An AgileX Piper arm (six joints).
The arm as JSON. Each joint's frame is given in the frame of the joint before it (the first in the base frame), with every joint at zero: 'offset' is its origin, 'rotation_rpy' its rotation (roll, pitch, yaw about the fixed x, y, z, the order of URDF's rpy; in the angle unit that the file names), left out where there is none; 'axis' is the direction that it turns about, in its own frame. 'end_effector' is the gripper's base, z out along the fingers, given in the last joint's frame.
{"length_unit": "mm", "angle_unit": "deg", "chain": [
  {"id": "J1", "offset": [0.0, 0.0, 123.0], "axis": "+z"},
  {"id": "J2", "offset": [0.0, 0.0, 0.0], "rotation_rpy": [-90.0, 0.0, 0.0], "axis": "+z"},
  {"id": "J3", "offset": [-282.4, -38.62, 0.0], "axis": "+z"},
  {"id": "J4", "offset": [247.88, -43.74, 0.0], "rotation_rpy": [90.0, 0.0, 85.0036], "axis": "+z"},
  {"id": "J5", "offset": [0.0, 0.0, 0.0], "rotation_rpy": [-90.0, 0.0, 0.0], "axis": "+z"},
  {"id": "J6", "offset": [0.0, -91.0, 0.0], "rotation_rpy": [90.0, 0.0, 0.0], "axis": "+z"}
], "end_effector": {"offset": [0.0, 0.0, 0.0]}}
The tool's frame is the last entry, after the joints.
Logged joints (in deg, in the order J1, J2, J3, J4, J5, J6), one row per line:
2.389 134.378 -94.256 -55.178 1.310 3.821
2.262 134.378 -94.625 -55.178 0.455 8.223
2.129 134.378 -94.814 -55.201 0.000 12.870
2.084 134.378 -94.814 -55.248 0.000 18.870
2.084 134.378 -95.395 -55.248 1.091 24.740
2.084 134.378 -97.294 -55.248 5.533 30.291
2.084 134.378 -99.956 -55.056 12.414 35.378
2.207 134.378 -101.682 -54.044 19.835 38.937
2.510 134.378 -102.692 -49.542 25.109 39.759
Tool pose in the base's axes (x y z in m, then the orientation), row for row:
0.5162 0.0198 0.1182 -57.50 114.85 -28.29
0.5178 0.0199 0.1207 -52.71 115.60 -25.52
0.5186 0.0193 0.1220 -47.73 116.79 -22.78
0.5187 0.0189 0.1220 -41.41 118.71 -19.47
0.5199 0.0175 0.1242 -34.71 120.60 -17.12
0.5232 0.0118 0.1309 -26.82 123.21 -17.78
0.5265 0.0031 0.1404 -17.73 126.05 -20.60
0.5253 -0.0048 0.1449 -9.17 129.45 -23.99
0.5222 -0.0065 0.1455 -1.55 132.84 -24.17
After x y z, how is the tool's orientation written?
As a rotation vector, in degrees.
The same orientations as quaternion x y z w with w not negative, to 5 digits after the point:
-0.39865 0.79626 -0.19614 0.41057
-0.36802 0.80712 -0.17818 0.42588
-0.33491 0.81948 -0.15984 0.43675
-0.29157 0.83586 -0.13709 0.44445
-0.24489 0.85086 -0.12079 0.44887
-0.18876 0.86718 -0.12514 0.44352
-0.12408 0.88211 -0.14416 0.43093
-0.06347 0.89599 -0.16605 0.40695
-0.01061 0.90899 -0.16539 0.38244

